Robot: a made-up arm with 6 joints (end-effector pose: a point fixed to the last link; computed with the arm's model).
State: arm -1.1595 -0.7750 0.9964 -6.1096 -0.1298 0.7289
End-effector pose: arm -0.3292 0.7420 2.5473 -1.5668 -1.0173 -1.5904
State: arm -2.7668 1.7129 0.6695 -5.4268 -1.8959 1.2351
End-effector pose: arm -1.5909 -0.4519 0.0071 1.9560 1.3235 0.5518
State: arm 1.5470 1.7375 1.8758 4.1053 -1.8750 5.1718
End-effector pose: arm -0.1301 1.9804 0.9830 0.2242 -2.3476 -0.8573
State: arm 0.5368 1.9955 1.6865 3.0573 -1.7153 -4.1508
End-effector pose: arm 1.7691 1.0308 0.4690 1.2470 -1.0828 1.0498
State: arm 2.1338 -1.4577 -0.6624 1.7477 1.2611 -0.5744
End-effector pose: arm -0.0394 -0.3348 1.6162 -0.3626 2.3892 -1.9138
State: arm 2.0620 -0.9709 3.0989 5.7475 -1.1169 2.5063
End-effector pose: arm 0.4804 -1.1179 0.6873 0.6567 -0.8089 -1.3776
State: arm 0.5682 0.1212 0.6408 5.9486 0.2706 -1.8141
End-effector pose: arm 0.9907 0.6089 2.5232 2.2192 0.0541 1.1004
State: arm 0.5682 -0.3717 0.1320 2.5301 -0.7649 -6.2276
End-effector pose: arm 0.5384 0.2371 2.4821 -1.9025 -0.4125 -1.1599
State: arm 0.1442 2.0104 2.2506 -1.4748 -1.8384 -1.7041
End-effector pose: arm 1.8422 0.4868 0.6414 1.6547 2.4690 -0.0346
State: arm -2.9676 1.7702 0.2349 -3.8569 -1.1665 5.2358
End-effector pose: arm -1.5906 -0.1412 -0.3005 0.9729 2.4436 -1.6297
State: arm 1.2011 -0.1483 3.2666 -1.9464 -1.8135 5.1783
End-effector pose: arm -0.4046 -0.4790 1.4285 -0.7059 -0.8945 2.3440
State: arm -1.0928 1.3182 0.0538 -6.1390 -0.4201 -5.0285
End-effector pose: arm 0.7261 -1.4303 0.1034 -0.1680 1.6484 0.3033
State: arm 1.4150 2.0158 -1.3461 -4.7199 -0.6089 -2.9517
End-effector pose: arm 0.1560 0.1595 0.4340 -1.7559 0.9264 -0.9139
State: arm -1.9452 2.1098 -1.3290 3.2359 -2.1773 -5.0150
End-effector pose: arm -0.1267 -0.3702 0.1539 -1.9680 1.0290 1.8170
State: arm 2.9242 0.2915 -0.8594 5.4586 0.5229 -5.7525
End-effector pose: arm -1.0978 0.3274 0.9725 -0.9130 0.1806 2.3312
